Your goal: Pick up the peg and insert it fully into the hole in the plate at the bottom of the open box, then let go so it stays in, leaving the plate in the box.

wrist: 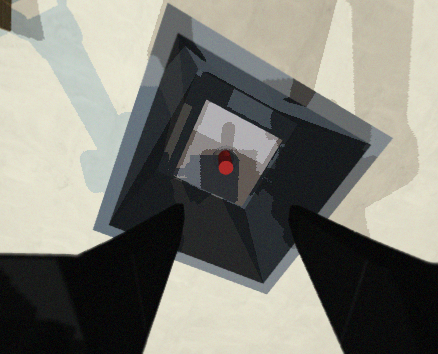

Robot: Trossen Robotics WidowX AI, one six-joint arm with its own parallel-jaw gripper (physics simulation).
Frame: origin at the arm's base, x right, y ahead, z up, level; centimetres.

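Seen in the pictures: gripper, fingertip midpoint: (236,212).
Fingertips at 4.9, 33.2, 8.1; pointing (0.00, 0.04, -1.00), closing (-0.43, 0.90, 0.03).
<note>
Offsets run from my fingertips to a thing's top centre, as dx, dy, dz. Level surfaces: height alone.
The red peg {+0.4, +0.0, -8.7} (226,167) stands in the middle of the pale square plate {+0.2, +0.0, -11.4} (255,129), with its round top toward the camera and its lower end at the hole. How deep it sits cannot be told from this view. The plate lies at the bottom of the open dark box {+0.2, +0.0, -3.7} (330,150). My gripper (236,212) is open and empty. Its two black fingers stand wide apart in the lower part of the view, above the box, and do not touch the peg.
The box has a grey-blue rim and sloping-looking dark walls around the plate. It stands on a cream-coloured surface {dz -17.4} (40,200) crossed by shadows. Part of a brown object (5,15) shows at the top left corner.
</note>
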